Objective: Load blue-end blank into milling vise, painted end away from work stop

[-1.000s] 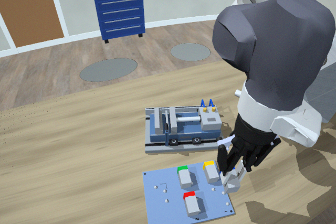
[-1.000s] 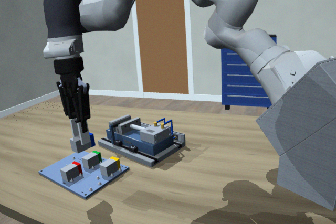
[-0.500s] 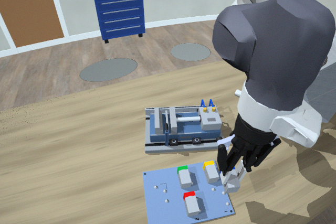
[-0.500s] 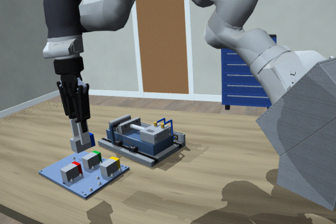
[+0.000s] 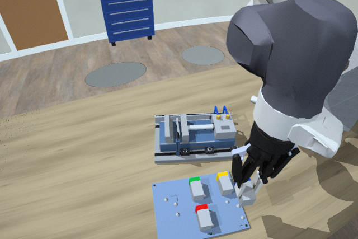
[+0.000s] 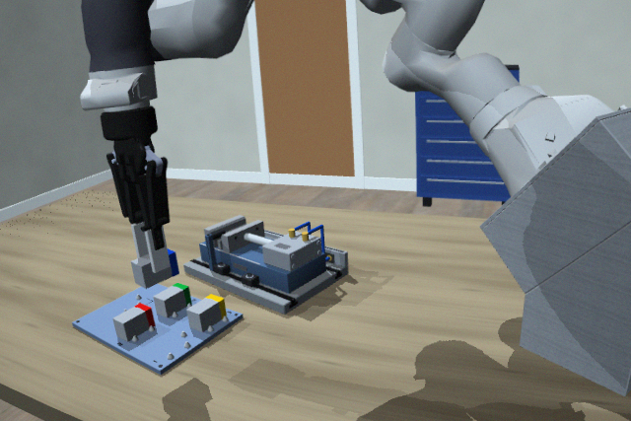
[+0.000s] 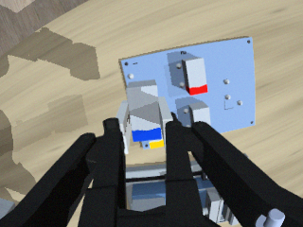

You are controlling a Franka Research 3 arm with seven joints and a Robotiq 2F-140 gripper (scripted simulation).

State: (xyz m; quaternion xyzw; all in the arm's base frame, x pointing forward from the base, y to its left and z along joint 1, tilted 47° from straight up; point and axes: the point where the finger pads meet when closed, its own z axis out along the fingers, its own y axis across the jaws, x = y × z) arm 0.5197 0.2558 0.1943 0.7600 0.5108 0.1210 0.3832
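Right now my hand is 10 mm past the fixed jaw, 330 mm to the left of it and 110 mm above it. Round my hand: yellow-ended blank: 40 mm behind, 80 mm to the right, 160 mm below; red-ended blank: 80 mm ahead, 40 mm to the right, 160 mm below; blue-ended blank: 40 mm below.
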